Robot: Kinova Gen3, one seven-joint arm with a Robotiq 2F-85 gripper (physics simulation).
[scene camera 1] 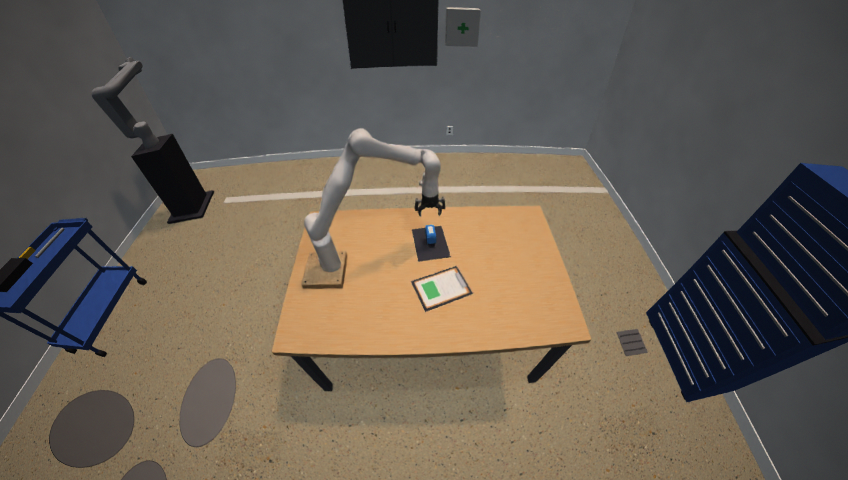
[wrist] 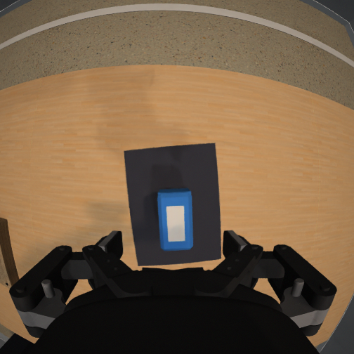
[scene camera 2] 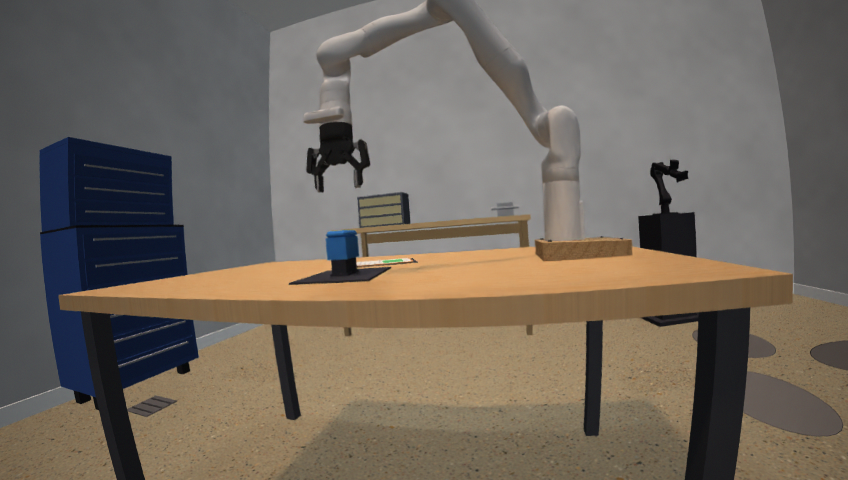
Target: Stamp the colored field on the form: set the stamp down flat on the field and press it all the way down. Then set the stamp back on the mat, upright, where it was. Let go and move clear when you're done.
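Places are measured from the arm's base along level axes (x left, y back, z up), in millimetres.
Where they show: gripper, between the fingertips: [scene camera 1: 429, 215] [scene camera 2: 338, 189]; arm's base, origin of its link: [scene camera 1: 332, 265] [scene camera 2: 563, 240].
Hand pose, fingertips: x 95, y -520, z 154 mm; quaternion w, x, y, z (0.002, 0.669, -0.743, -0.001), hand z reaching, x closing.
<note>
Things, the pixels of their top centre, and the offset from my fingertips. Level surfaces: height alone.
- stamp, centre of its top: [scene camera 2: 341, 230] [scene camera 1: 430, 229] dx -11, dy -3, dz -92 mm
- dark mat, height of its surface: dz -190 mm
- form, centre of its top: [scene camera 2: 374, 259] [scene camera 1: 441, 286] dx -303, dy +3, dz -182 mm
- green field, centre of its top: [scene camera 2: 392, 260] [scene camera 1: 430, 290] dx -308, dy +58, dz -190 mm
- wooden table, height of its surface: dz -194 mm
The stamp [scene camera 1: 430, 234] [scene camera 2: 342, 246] [wrist: 175, 220] has a blue top with a white label and a black lower part. It stands upright on the dark mat [scene camera 1: 440, 252] [scene camera 2: 373, 274] [wrist: 142, 250]. My gripper [scene camera 1: 429, 212] [scene camera 2: 339, 187] [wrist: 172, 242] is open and empty, pointing down above the stamp with a clear gap below the fingertips. The form [scene camera 1: 449, 287] [scene camera 2: 367, 262] lies on a dark-edged clipboard, with a green field [scene camera 1: 430, 290] [scene camera 2: 393, 261] on it. The form does not show in the wrist view.
The wooden table [scene camera 1: 505, 309] [scene camera 2: 505, 285] [wrist: 280, 165] bears the mat, the clipboard and the arm's wooden base block [scene camera 1: 315, 278] [scene camera 2: 583, 248]. A blue drawer cabinet [scene camera 1: 708, 297] [scene camera 2: 56, 190] and a blue cart [scene camera 1: 35, 273] stand away from the table.
</note>
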